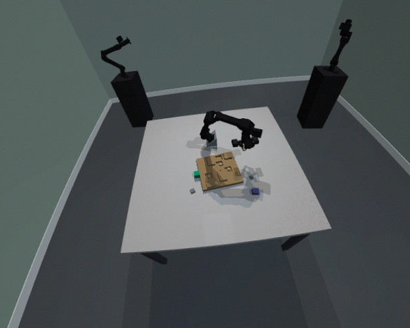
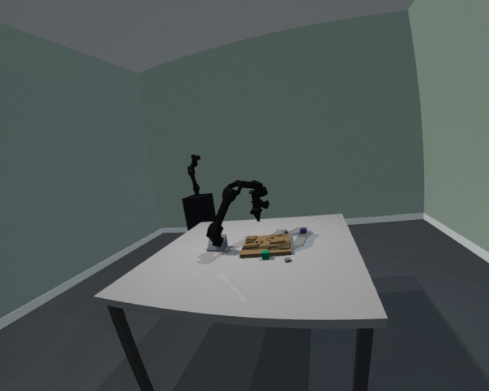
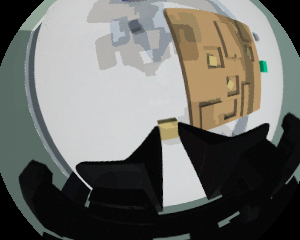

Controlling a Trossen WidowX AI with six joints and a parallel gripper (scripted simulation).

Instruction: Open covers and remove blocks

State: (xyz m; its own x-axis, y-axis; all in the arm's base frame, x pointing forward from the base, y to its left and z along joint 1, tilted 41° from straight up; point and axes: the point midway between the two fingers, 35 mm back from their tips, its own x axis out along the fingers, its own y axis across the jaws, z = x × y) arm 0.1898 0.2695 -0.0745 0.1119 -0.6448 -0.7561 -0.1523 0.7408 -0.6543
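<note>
The tan puzzle board is 110 mm ahead of my gripper tip, 190 mm to the right of it and 90 mm below it. From my gripper tip the other things lie so: green block: 150 mm ahead, 360 mm to the right, 90 mm below; purple block: 300 mm ahead, 60 mm to the left, 100 mm below.
</note>
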